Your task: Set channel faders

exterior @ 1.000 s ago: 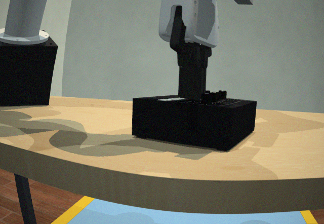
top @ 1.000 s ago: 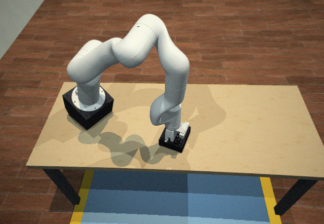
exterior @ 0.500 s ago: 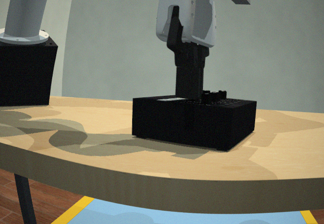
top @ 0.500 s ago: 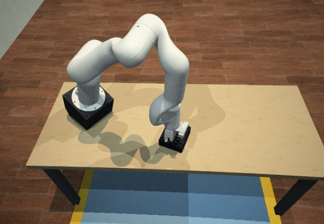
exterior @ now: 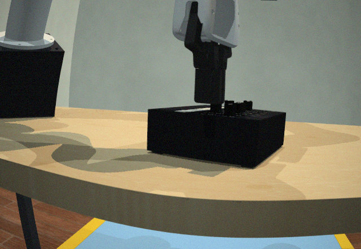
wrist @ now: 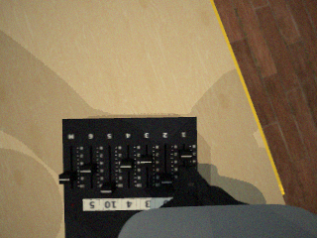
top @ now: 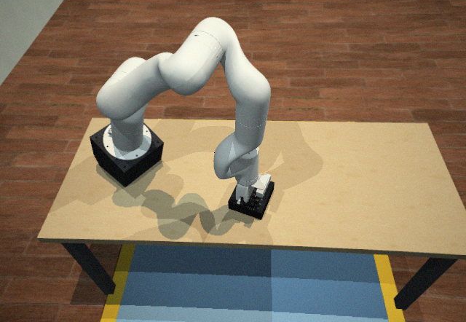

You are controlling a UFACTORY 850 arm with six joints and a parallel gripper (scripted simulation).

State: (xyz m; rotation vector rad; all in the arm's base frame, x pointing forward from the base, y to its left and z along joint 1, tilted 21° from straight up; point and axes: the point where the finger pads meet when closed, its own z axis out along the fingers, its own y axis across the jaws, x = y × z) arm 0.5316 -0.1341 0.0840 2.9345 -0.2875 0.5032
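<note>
Right now the master fader is 130 mm to the left of my hand, 30 mm ahead of it and 20 mm below it.
</note>
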